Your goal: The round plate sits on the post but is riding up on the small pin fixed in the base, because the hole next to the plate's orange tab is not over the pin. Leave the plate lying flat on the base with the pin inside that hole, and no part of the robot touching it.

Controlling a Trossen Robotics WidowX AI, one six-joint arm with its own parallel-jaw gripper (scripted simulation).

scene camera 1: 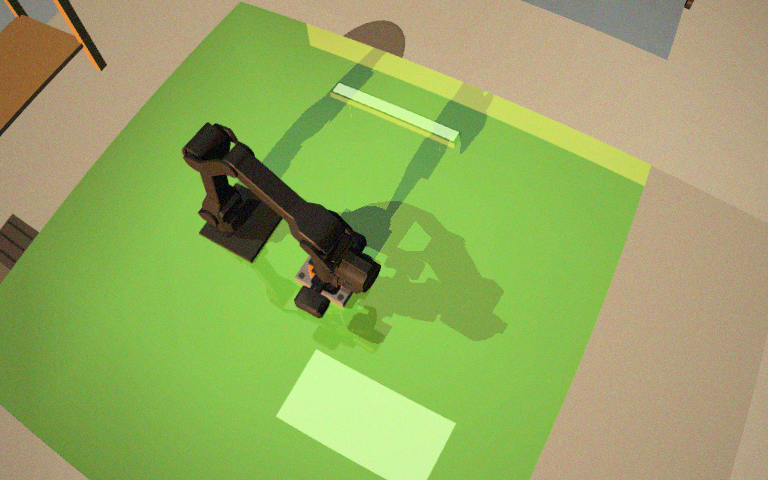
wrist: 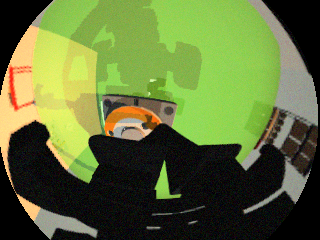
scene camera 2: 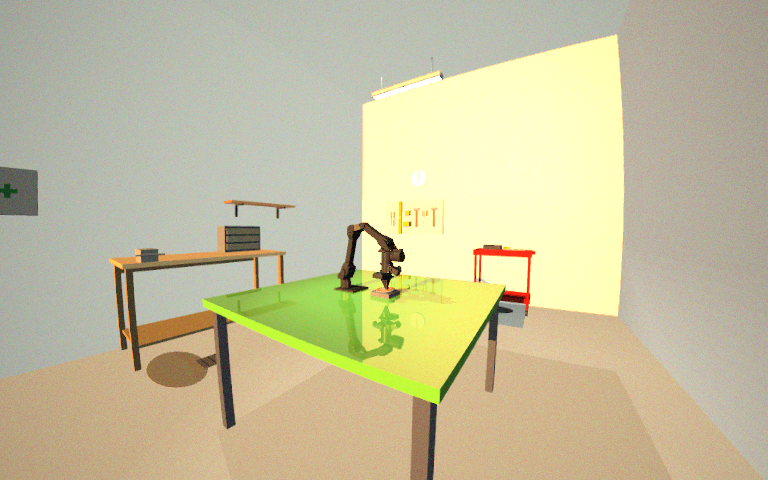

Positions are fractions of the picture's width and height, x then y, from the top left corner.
Scene:
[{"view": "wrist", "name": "gripper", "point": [0.51, 0.53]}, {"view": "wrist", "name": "round plate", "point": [0.40, 0.49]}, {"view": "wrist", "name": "base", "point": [0.51, 0.46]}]

